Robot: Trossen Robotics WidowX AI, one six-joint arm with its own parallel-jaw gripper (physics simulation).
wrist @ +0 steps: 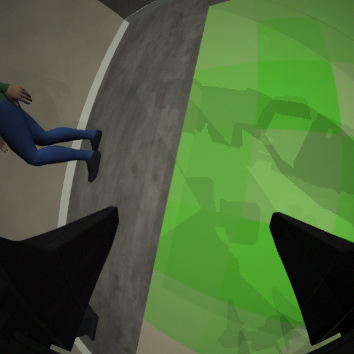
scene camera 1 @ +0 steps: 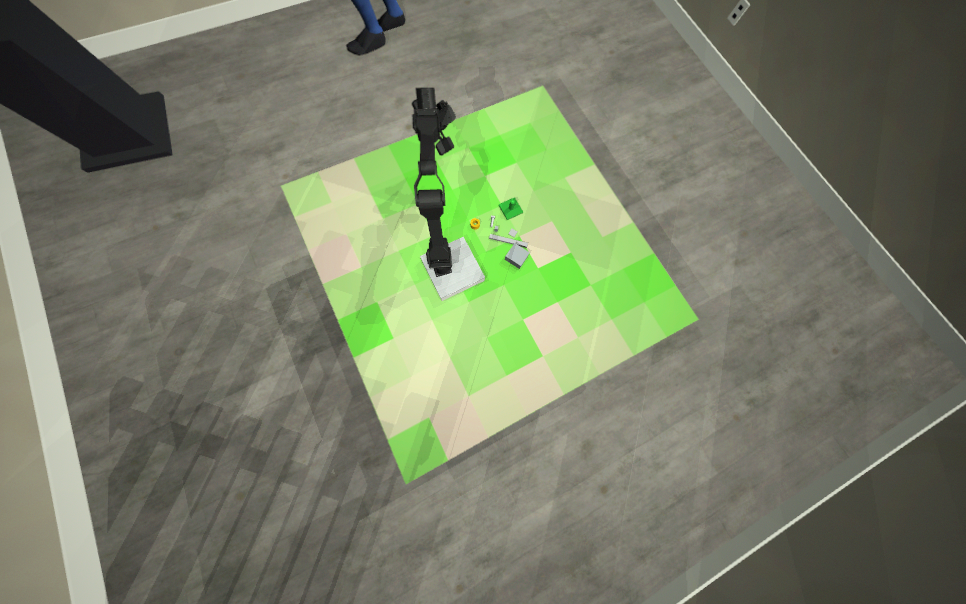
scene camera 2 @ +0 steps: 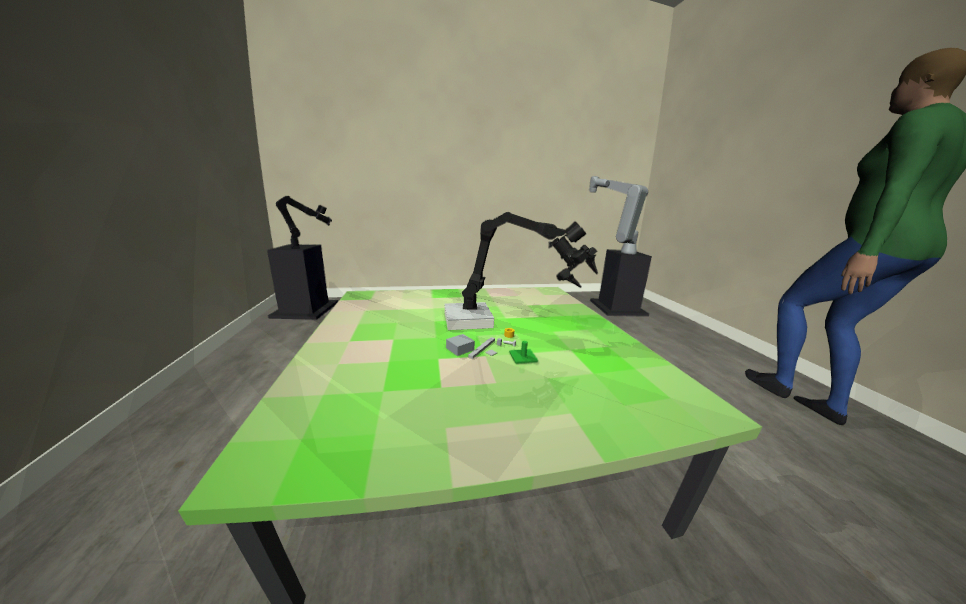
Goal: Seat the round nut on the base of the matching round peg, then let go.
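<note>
An orange round nut [scene camera 1: 475,223] [scene camera 2: 509,333] lies on the table near the arm's white base block. A green peg [scene camera 1: 511,204] [scene camera 2: 524,347] stands upright on a square green base [scene camera 1: 505,212] [scene camera 2: 530,358], apart from the nut. My gripper [scene camera 2: 582,277] [wrist: 197,218] is open and empty, high above the table and off to the side of the nut and peg, near the table's edge. The nut and the peg do not show in the wrist view.
The green checkered table [scene camera 1: 555,334] [scene camera 2: 398,427] carries a grey block [scene camera 1: 517,254] [scene camera 2: 460,344], a thin grey bar [scene camera 1: 507,240] [scene camera 2: 482,347] and small grey pieces between block and nut. The white base block [scene camera 1: 466,274] [scene camera 2: 469,322] bears the arm. A person [scene camera 2: 897,192] stands beside the table.
</note>
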